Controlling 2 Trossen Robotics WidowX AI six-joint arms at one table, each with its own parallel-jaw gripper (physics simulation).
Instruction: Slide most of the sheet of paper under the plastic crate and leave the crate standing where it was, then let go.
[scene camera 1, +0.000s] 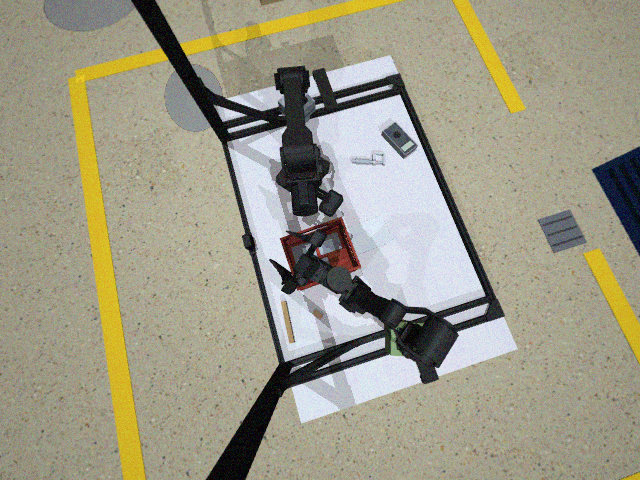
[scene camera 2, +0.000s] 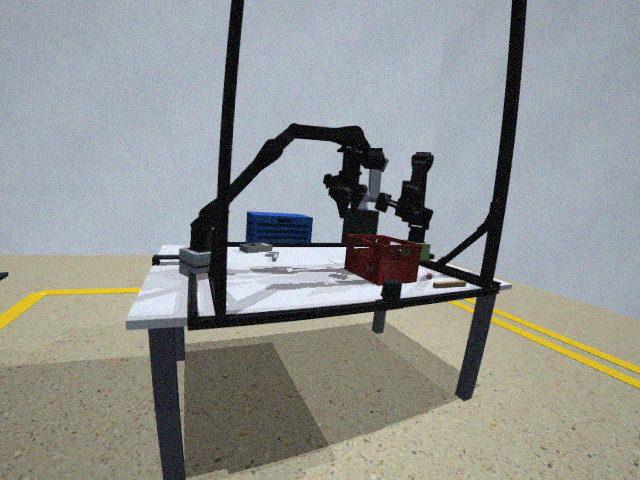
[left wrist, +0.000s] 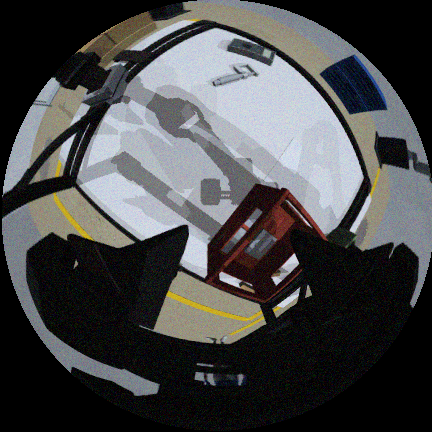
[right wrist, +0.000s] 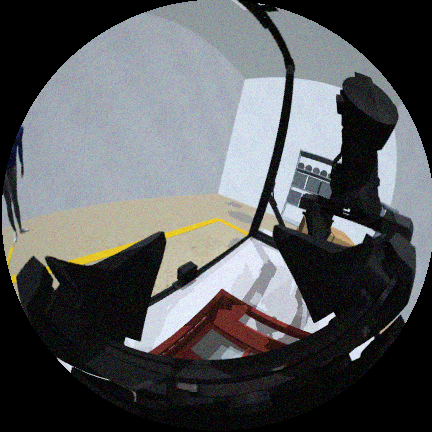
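Observation:
The red plastic crate (scene camera 1: 349, 245) (scene camera 2: 382, 266) (left wrist: 250, 205) (right wrist: 235, 320) stands upright on the table. The white paper is hard to tell from the white table. Faint edges in scene camera 1 suggest that part of the sheet (scene camera 1: 373, 235) lies beside the crate's right side; how much lies under it is unclear. My left gripper (scene camera 2: 353, 206) (left wrist: 241, 232) is open and empty, pointing down above the table, beside and higher than the crate; its fingertips are hidden in scene camera 1. My right gripper (scene camera 1: 279, 246) (right wrist: 220, 233) is open and empty, held roughly level above the crate.
A dark meter (scene camera 1: 399, 139) (scene camera 2: 255, 248) (left wrist: 251, 51) and a grey caliper (scene camera 1: 368, 159) (left wrist: 232, 75) lie far from the crate. A wooden strip (scene camera 1: 287, 321) (scene camera 2: 448, 284) and a small brown block (scene camera 1: 317, 313) lie nearer it. Black rails and posts (scene camera 2: 225, 155) surround the table.

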